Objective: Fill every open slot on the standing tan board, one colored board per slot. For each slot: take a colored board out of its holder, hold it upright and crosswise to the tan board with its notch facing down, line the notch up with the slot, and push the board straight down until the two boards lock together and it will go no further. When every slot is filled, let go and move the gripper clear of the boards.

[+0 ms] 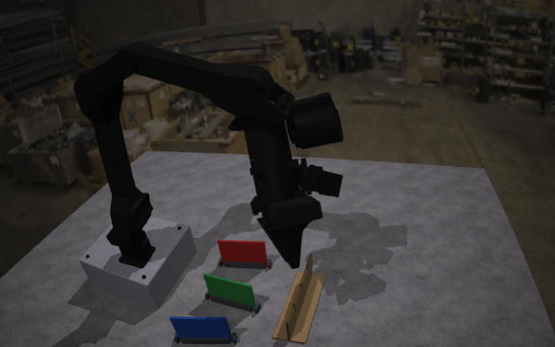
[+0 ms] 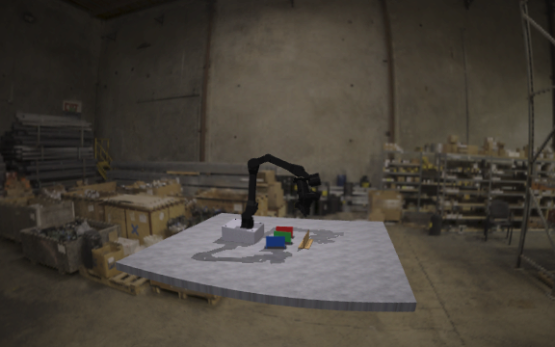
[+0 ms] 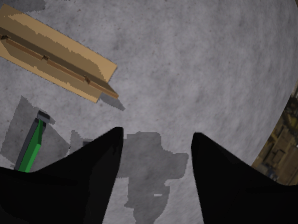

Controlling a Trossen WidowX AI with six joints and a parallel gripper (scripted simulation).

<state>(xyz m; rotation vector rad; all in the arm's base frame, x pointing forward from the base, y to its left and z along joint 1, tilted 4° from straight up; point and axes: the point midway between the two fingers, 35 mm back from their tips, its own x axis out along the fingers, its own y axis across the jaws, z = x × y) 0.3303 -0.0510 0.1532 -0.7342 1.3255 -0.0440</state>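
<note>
The blue board lies 160 mm behind my gripper tip, 150 mm below it and 50 mm to the right of it. From my gripper tip the other things lie so: green board 150 mm below, 140 mm behind, 50 mm to the left; tan board 150 mm below, 70 mm to the left; red board 170 mm to the left, 150 mm below, 140 mm behind.
</note>
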